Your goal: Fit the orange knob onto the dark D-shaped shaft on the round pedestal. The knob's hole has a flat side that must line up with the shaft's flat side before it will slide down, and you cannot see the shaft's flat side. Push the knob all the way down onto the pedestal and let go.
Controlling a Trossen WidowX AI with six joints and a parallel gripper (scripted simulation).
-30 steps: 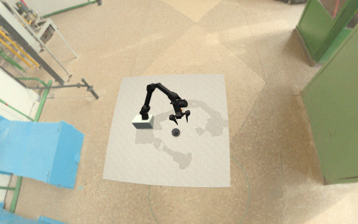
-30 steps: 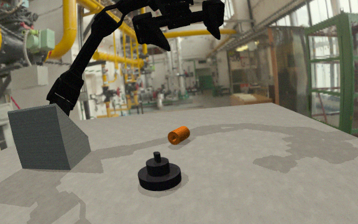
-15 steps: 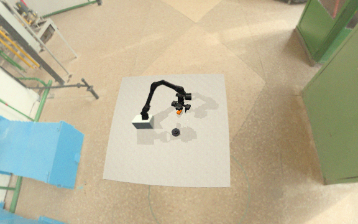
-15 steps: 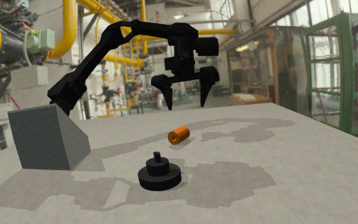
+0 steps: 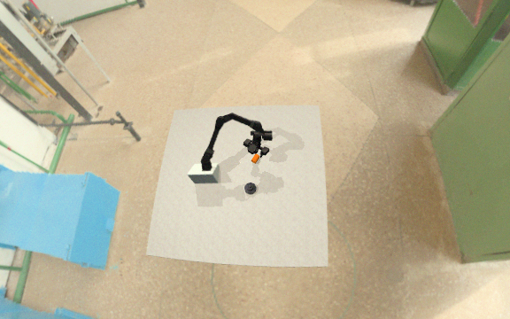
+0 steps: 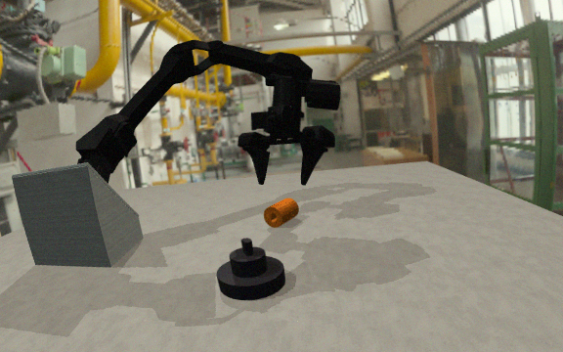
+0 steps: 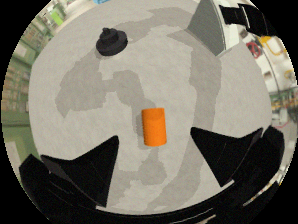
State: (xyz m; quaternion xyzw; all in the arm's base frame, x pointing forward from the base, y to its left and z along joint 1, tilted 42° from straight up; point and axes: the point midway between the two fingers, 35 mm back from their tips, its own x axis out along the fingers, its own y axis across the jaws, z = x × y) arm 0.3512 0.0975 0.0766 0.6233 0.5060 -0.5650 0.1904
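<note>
The orange knob lies 5 cm below my gripper tip. The rest, counted from my gripper tip: dark round pedestal: 5 cm behind, 23 cm to the right, 4 cm below.
</note>
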